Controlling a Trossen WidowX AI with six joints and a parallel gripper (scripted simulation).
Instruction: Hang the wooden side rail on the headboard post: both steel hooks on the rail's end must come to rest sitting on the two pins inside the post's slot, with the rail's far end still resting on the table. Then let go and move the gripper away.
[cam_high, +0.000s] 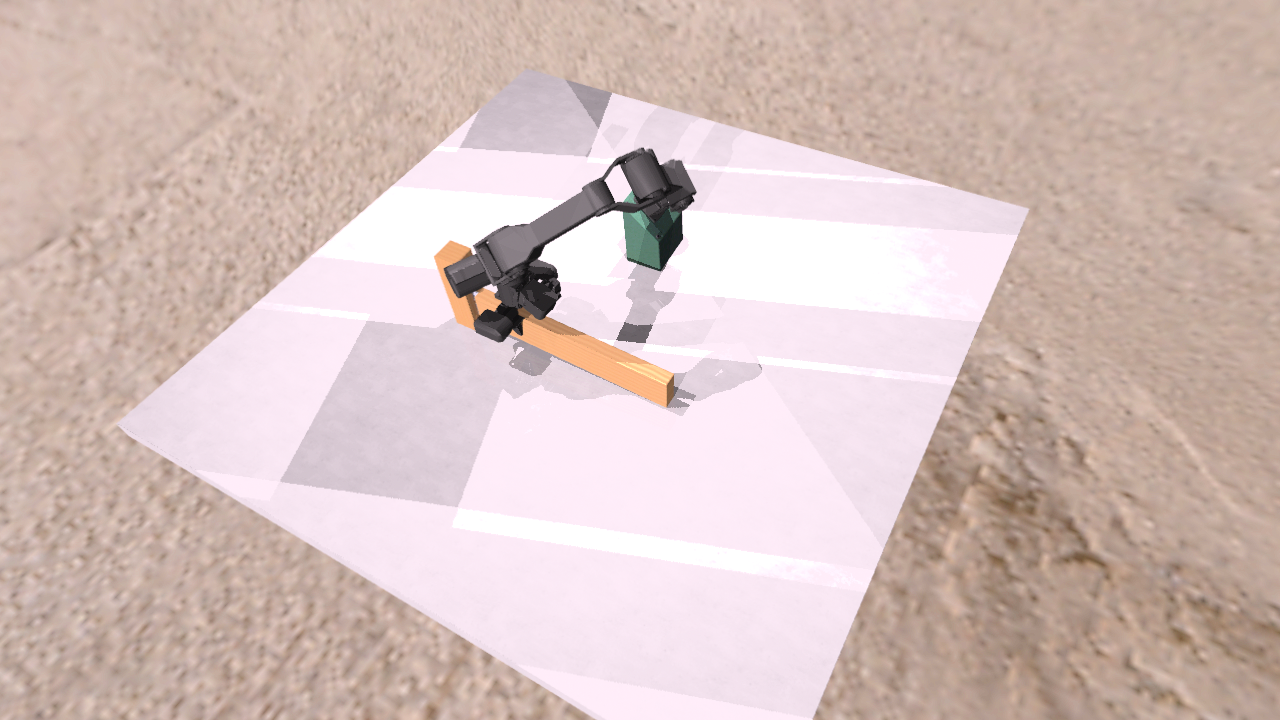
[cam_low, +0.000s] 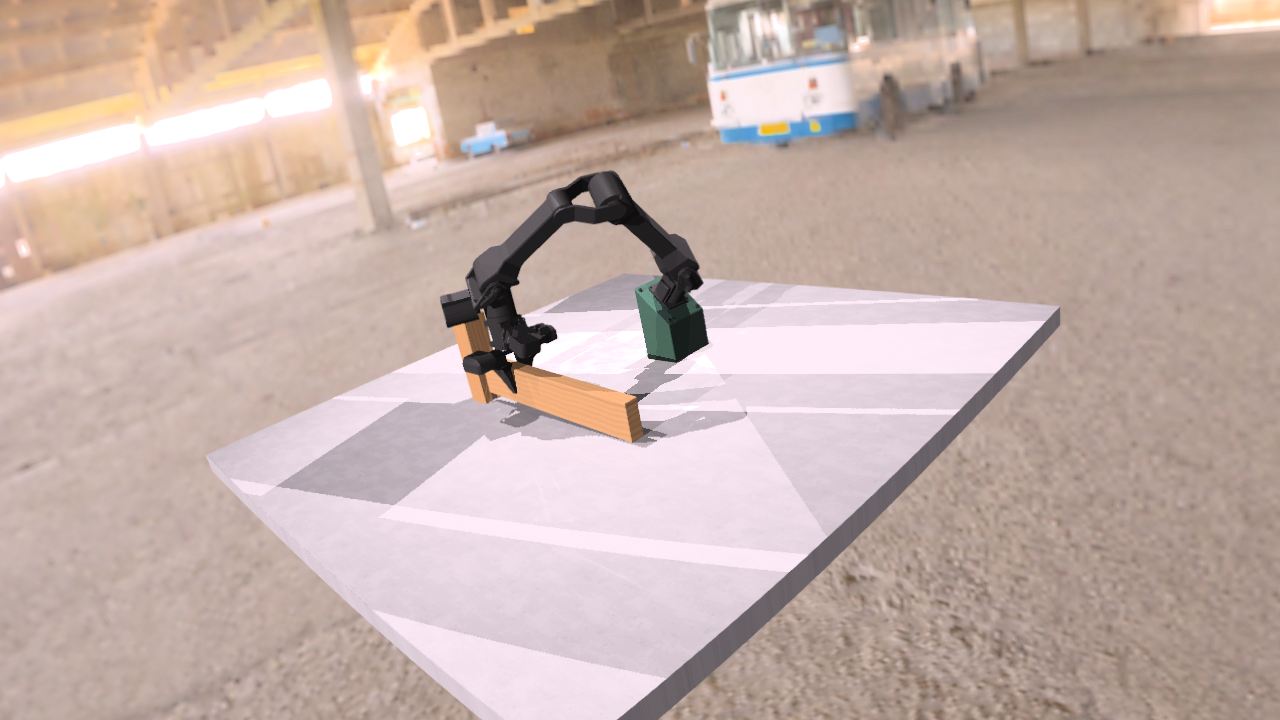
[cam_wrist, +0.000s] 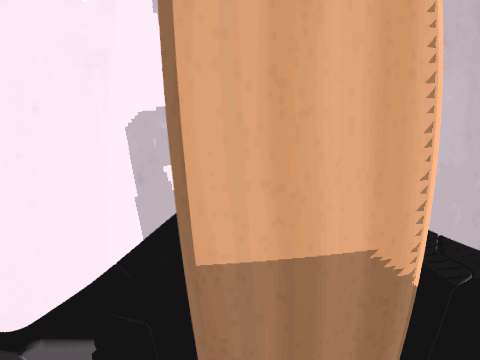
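The wooden headboard post lies 13 cm to the right of my gripper tip and 4 cm above it.
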